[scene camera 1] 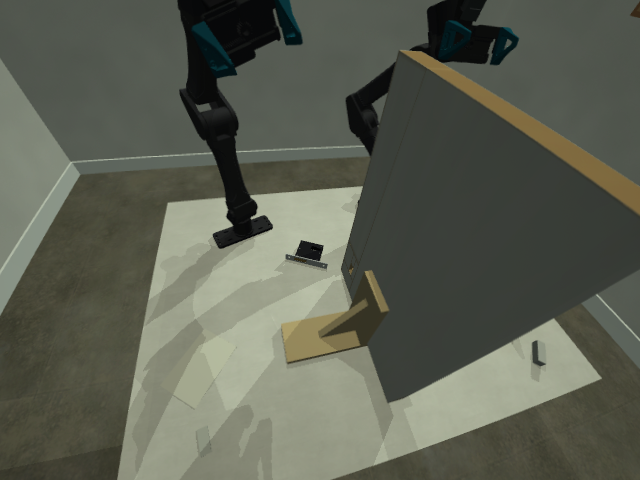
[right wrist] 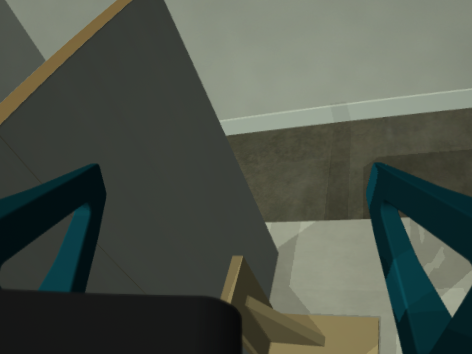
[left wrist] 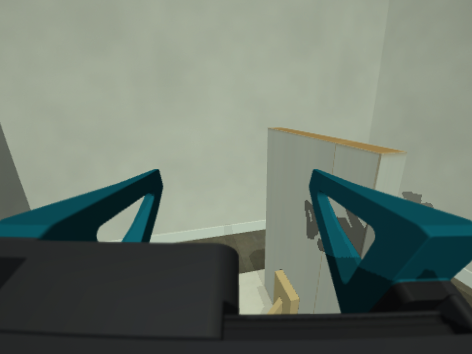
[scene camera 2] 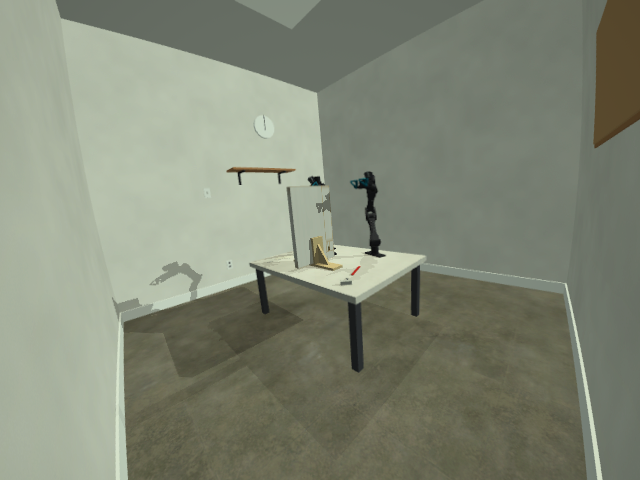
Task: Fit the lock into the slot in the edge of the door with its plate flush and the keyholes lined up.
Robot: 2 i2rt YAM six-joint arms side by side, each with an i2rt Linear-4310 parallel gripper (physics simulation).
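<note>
The lock (scene camera 1: 309, 250) lies on the table, its black body behind a long metal plate, left of the door's near edge in scene camera 1. The door (scene camera 1: 465, 232) (scene camera 2: 303, 222) (left wrist: 295, 200) (right wrist: 150, 150) stands upright. A small wood-coloured opening (scene camera 1: 351, 268) shows low near its edge; the slot's inside is not clear. My right gripper (scene camera 1: 262, 57) (right wrist: 236, 178) is open and empty, high above the table and the lock. My left gripper (scene camera 1: 470, 59) (left wrist: 235, 177) is open and empty, high up beyond the door's top edge. The lock does not show in either wrist view.
A wooden bracket (scene camera 1: 297, 341) (left wrist: 287, 290) (right wrist: 345, 332) stands against the door's foot. A dark small block (scene camera 1: 538, 352) lies at the right of the table. A red bar (scene camera 2: 355, 270) and a small grey block (scene camera 2: 345, 282) lie near the table's front corner.
</note>
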